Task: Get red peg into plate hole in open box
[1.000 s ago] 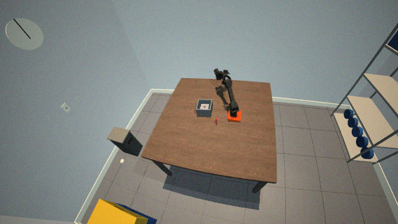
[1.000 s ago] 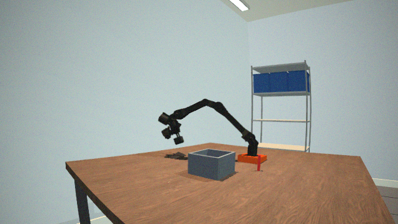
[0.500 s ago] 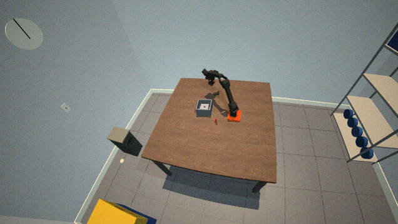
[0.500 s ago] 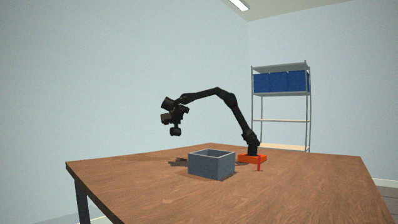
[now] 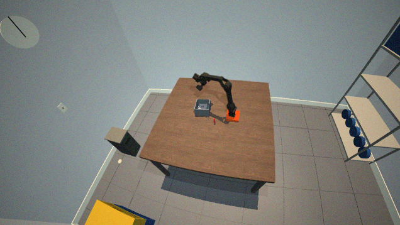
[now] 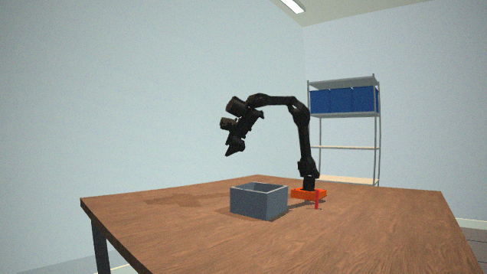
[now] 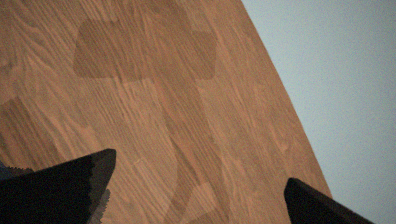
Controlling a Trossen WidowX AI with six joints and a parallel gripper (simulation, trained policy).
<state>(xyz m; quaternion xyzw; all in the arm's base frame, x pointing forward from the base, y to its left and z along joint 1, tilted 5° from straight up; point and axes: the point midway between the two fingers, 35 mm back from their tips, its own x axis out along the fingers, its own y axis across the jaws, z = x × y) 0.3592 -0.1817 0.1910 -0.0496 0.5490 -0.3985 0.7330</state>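
The red peg lies 190 mm behind my gripper tip, 340 mm to the left of it and 190 mm below it. Also, from my gripper tip: grey box: 10 mm behind, 180 mm to the left, 200 mm below.
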